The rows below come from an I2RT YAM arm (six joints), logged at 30 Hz.
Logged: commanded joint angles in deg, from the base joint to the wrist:
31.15 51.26 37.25 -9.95 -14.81 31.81
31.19 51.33 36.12 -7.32 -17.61 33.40
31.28 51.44 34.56 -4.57 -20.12 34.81
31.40 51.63 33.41 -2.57 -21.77 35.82
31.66 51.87 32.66 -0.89 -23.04 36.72
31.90 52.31 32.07 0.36 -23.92 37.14
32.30 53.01 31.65 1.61 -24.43 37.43
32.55 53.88 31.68 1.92 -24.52 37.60
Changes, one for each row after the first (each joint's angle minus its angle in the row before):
0.04 0.07 -1.13 2.63 -2.80 1.59
0.09 0.11 -1.56 2.75 -2.51 1.41
0.12 0.19 -1.15 2.00 -1.65 1.01
0.26 0.24 -0.75 1.68 -1.27 0.90
0.24 0.44 -0.59 1.25 -0.88 0.42
0.40 0.70 -0.42 1.25 -0.51 0.29
0.25 0.87 0.03 0.31 -0.09 0.17

